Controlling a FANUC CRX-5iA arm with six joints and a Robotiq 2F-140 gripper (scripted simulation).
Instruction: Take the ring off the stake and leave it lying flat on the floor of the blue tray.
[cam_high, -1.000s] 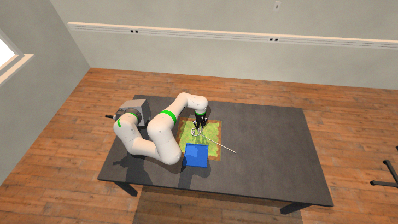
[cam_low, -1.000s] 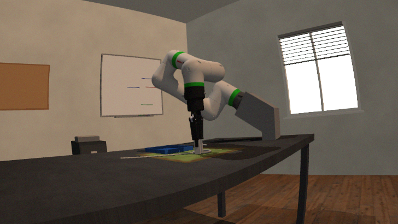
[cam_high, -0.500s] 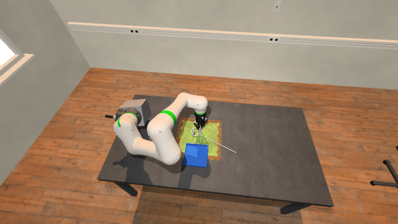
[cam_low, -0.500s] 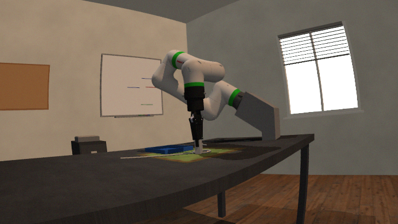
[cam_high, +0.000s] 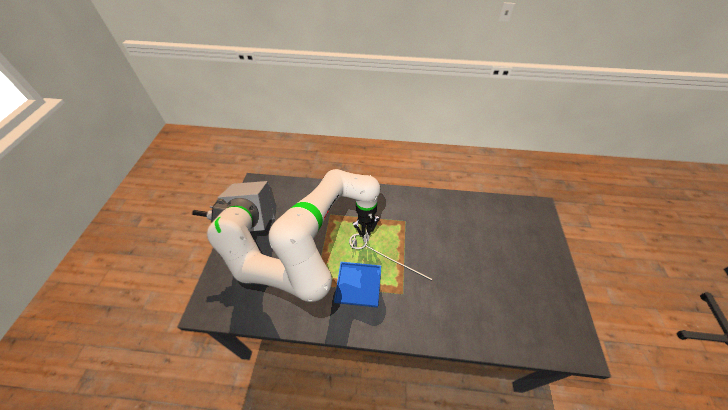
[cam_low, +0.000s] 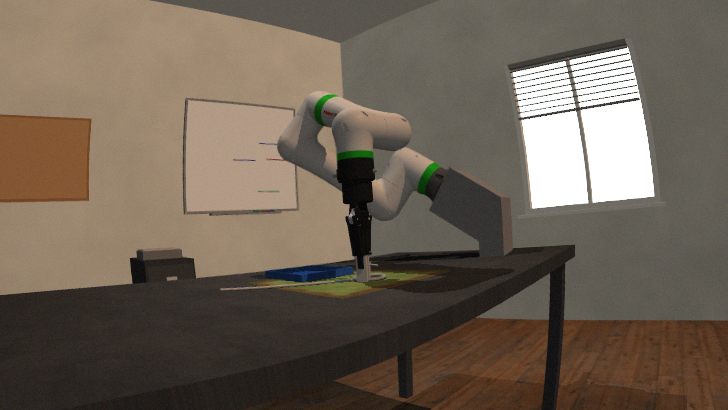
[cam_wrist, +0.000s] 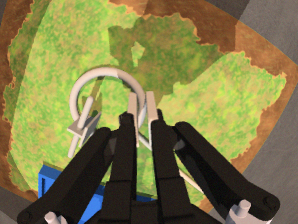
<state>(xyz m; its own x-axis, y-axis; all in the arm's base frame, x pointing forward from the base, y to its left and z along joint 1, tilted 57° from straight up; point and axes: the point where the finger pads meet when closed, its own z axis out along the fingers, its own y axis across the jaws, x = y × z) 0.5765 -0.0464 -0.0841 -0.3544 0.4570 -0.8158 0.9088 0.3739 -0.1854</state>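
My gripper is now 4 cm past the ring, 1 cm to the left of it and 3 cm above it. From my hand the other things lie so: blue tray (2 cm behind, 24 cm to the right, 3 cm below); then grey stake (5 cm behind, 4 cm to the right, 1 cm below).
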